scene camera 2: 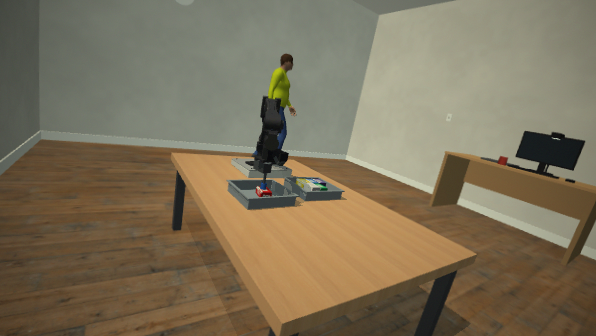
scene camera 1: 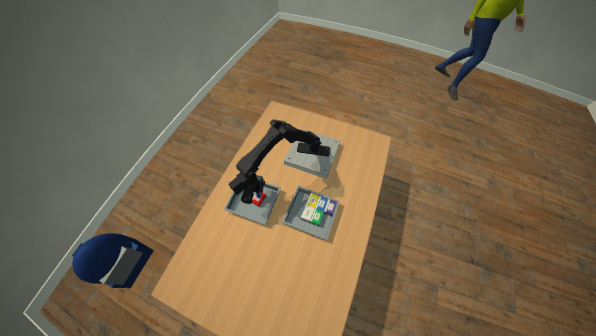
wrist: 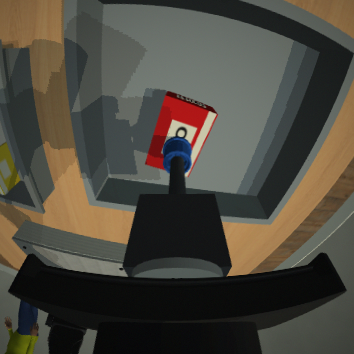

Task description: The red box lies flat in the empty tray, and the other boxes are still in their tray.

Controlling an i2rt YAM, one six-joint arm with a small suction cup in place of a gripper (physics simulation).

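Frame: origin at the arm's base, x back, y right, z up, level; metres.
Where they show: hand at its tool point: [scene camera 2: 263, 188] [scene camera 1: 258, 195] [wrist: 176, 149]; arm's base at its link origin: [scene camera 1: 313, 149].
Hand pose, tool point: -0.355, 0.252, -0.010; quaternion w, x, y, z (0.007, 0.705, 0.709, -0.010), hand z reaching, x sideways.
Note:
Each offset is from my tool point to the centre of the thing, as dx, dy, dz. "spot": to the spot under its first point.
The red box {-0.009, +0.001, -0.016} [scene camera 1: 259, 200] [scene camera 2: 263, 192] [wrist: 191, 112] lies flat on the floor of the left grey tray {-0.025, +0.026, -0.010} [scene camera 1: 249, 217] [scene camera 2: 262, 203] [wrist: 211, 53]. My blue suction cup [scene camera 1: 259, 195] [scene camera 2: 263, 186] [wrist: 177, 154] stands straight over the box's top face, at or just above it, with suction off. I cannot tell whether the two are touching. The other boxes [scene camera 1: 319, 207] [scene camera 2: 311, 183], yellow, blue, purple, white and green, sit packed together in the right tray {-0.038, -0.302, -0.010} [scene camera 1: 306, 231] [scene camera 2: 323, 195]. In the wrist view only a yellow box {spot: +0.039, -0.275, -0.011} [wrist: 5, 172] shows at the left edge.
The arm's grey base plate [scene camera 1: 312, 165] [scene camera 2: 245, 165] sits behind the trays. A person in a yellow top [scene camera 1: 479, 37] [scene camera 2: 280, 89] walks beyond the table. A blue seat [scene camera 1: 103, 259] stands on the floor at the left. A desk with a monitor [scene camera 2: 521, 179] stands at the right wall.

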